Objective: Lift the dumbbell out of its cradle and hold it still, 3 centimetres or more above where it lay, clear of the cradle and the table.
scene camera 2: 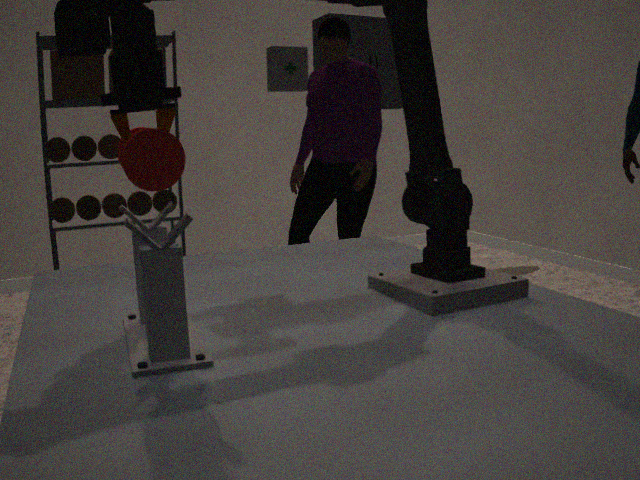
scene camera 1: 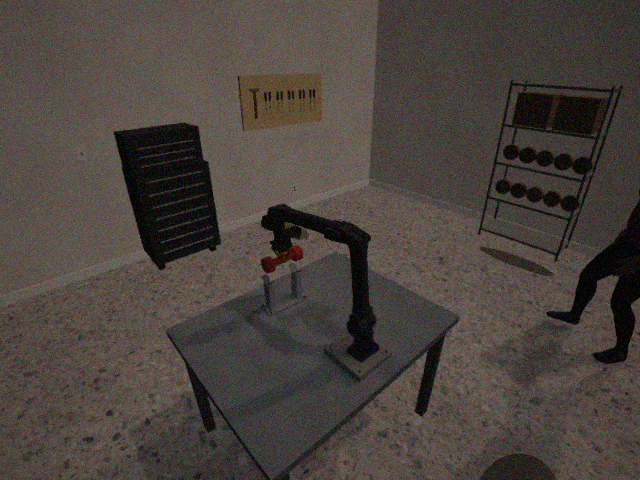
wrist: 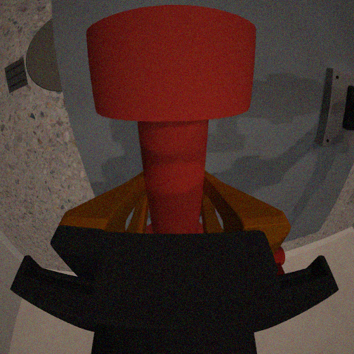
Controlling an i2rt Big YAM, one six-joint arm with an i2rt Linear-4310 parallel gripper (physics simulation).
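Frame: origin at the arm's base, x ahead, y left, z up, level; centimetres.
Seen in the pictures: gripper, fingertip midpoint: point(scene camera 1: 283, 261); arm's base, link origin: point(scene camera 2: 447, 274) point(scene camera 1: 363, 350).
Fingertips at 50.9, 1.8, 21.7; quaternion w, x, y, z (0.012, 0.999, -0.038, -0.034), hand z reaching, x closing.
Pixels of each thing's middle, then the offset from my fingertips to it, as dx, dy, dz. Level surfaces: height alone.
- red dumbbell, body centre: point(scene camera 2: 147, 155) point(scene camera 1: 282, 258) +0.1, +0.4, +1.5
- grey cradle, body centre: point(scene camera 2: 156, 277) point(scene camera 1: 283, 287) +0.1, +1.0, -15.0
- table, surface height: dz -24.4
The red dumbbell point(scene camera 1: 268, 264) point(scene camera 2: 151, 159) point(wrist: 171, 65) hangs in the air above the grey cradle point(scene camera 1: 267, 294) point(scene camera 2: 164, 304), with a visible gap between it and the V-shaped tops of the posts in scene camera 2. My gripper point(scene camera 1: 282, 254) point(wrist: 174, 177) is shut on the dumbbell's handle, with an orange finger on each side of it. The dumbbell looks about level. The cradle's base stands on the table point(scene camera 1: 289, 372) point(scene camera 2: 361, 423). In the wrist view the gripper body hides the rear part of the dumbbell, and the cradle does not show there.
The arm's base plate point(scene camera 1: 358, 361) point(scene camera 2: 449, 294) point(wrist: 332, 107) is fixed to the table, to the right of the cradle in scene camera 2. A person in purple point(scene camera 2: 345, 113) stands behind the table. A storage rack point(scene camera 1: 498, 149) and a dark tool cabinet point(scene camera 1: 170, 193) stand away from the table.
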